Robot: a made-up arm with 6 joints. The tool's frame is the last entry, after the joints. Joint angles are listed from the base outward. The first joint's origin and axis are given. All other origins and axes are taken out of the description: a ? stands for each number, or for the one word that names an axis. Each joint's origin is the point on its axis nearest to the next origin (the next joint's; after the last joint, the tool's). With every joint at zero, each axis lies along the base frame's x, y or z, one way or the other. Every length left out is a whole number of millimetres.
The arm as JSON. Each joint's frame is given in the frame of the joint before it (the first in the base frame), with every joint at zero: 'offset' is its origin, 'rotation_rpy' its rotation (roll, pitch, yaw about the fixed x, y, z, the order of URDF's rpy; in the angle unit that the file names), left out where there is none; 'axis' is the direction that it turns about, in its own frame. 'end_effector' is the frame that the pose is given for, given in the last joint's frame.
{
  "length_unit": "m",
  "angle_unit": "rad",
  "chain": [
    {
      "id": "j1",
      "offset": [
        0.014,
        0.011,
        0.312
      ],
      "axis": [
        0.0,
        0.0,
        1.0
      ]
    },
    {
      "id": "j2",
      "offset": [
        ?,
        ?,
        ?
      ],
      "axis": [
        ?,
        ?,
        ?
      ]
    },
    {
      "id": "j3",
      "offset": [
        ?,
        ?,
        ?
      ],
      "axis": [
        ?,
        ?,
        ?
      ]
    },
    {
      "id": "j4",
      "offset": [
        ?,
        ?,
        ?
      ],
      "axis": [
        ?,
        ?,
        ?
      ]
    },
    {
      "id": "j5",
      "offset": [
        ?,
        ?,
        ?
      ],
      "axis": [
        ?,
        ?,
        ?
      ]
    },
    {
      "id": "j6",
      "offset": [
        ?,
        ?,
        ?
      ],
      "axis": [
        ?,
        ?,
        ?
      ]
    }
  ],
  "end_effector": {
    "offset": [
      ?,
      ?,
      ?
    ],
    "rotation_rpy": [
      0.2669,
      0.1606,
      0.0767
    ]
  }
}
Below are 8 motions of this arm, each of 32 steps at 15 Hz.
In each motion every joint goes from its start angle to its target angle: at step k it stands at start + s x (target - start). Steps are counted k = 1, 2, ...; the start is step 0. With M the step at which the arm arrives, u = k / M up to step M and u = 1 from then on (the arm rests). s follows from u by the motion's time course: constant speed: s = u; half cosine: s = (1 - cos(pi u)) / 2; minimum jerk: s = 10 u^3 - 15 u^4 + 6 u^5.
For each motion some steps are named. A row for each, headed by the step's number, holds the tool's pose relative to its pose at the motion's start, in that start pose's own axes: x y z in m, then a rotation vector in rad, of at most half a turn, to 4 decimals.
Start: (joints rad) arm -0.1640 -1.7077 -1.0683 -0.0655 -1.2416 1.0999
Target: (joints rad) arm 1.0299 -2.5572 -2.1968 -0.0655 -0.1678 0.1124
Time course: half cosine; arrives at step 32
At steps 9, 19, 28, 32:
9: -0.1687 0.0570 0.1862 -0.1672 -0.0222 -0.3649
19: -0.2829 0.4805 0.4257 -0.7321 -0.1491 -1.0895
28: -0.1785 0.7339 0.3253 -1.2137 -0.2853 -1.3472
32: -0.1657 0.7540 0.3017 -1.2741 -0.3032 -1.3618

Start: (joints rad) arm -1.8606 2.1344 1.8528 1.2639 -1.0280 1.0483
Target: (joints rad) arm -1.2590 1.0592 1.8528 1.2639 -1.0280 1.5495
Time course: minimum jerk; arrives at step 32
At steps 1, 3, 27, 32:
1: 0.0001 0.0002 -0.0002 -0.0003 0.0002 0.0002
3: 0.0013 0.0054 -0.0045 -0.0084 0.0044 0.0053
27: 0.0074 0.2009 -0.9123 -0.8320 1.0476 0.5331
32: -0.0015 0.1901 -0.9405 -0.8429 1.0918 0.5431

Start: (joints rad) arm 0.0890 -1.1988 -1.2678 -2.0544 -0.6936 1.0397
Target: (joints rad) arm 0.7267 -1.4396 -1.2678 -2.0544 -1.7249 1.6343
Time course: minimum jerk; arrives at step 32
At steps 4, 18, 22, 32:
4: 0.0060 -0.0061 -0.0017 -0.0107 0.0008 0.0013
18: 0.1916 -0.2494 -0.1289 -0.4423 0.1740 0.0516
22: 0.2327 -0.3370 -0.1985 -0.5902 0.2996 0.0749
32: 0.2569 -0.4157 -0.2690 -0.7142 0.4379 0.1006

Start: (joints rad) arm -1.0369 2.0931 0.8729 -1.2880 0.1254 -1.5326
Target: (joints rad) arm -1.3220 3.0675 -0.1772 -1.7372 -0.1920 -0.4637
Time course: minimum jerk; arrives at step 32
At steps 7, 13, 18, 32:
7: -0.0265 0.0260 0.0278 0.0111 0.0225 0.0659
13: -0.1376 0.1126 0.1018 0.0490 0.0856 0.2971
18: -0.2913 0.1932 0.1402 0.0859 0.1288 0.5606
32: -0.5191 0.2541 0.1161 0.1144 0.1433 0.9138

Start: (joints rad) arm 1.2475 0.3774 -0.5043 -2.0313 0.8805 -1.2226
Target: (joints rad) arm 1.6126 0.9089 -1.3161 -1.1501 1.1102 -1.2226
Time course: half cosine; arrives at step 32
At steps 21, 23, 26, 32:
21: -0.0694 0.0360 -0.2779 -0.5902 -0.3004 0.7012
23: -0.0679 0.0342 -0.3123 -0.6501 -0.3404 0.7782
26: -0.0631 0.0309 -0.3539 -0.7203 -0.3907 0.8713
32: -0.0563 0.0272 -0.3894 -0.7783 -0.4351 0.9511

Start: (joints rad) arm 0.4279 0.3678 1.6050 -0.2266 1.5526 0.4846
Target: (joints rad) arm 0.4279 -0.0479 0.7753 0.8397 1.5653 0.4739
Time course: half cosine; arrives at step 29
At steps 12, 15, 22, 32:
12: 0.1115 -0.0863 -0.1667 -0.5613 -0.1946 -0.0235
15: 0.1873 -0.1406 -0.2268 -0.7921 -0.3036 -0.0851
22: 0.3939 -0.2740 -0.2965 -1.2132 -0.5731 -0.3137
32: 0.4922 -0.3305 -0.2963 -1.3516 -0.6975 -0.4450

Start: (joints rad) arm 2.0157 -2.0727 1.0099 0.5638 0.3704 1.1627
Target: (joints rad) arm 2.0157 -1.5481 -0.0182 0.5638 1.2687 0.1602
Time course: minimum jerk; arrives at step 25
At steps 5, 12, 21, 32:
5: -0.0006 0.0056 0.0106 0.0305 0.0065 -0.0639
12: -0.0095 0.0202 0.0719 0.2132 0.0673 -0.5386
21: -0.0327 -0.0188 0.1176 0.3678 0.1738 -1.1814
32: -0.0345 -0.0233 0.1194 0.3749 0.1816 -1.2229

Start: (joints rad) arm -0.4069 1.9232 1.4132 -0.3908 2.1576 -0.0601
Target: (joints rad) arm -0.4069 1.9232 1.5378 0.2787 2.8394 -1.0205
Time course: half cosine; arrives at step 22
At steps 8, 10, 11, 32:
8: 0.0256 0.0101 -0.0042 -0.1058 0.0932 -0.4753
10: 0.0362 0.0113 -0.0071 -0.1692 0.1211 -0.7012
11: 0.0413 0.0111 -0.0088 -0.2057 0.1318 -0.8193
32: 0.0666 -0.0040 -0.0203 -0.5334 0.1343 -1.6439

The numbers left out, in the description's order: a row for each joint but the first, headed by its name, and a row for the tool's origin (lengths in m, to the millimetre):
j2: xyz 0.001 -0.047 0.0, axis 0.0 1.0 0.0
j3: xyz -0.007 0.0 0.654, axis 0.0 1.0 0.0
j4: xyz -0.021 0.0 0.447, axis 0.0 0.0 1.0
j5: xyz -0.022 0.041 0.0, axis 0.0 1.0 0.0
j6: xyz 0.022 0.0 0.159, axis 0.0 0.0 1.0
tool: xyz 0.021 -0.013 0.0

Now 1 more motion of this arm.
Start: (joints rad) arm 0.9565 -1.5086 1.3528 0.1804 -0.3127 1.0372
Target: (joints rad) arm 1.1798 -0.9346 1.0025 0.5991 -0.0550 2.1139
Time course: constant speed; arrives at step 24
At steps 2, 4, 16, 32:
2: -0.0080 -0.0227 0.0308 0.0220 0.0338 0.1401
4: -0.0150 -0.0466 0.0609 0.0432 0.0644 0.2814
16: -0.0357 -0.2135 0.2243 0.1537 0.1802 1.1471
32: -0.0250 -0.3441 0.3136 0.2109 0.1883 1.7357

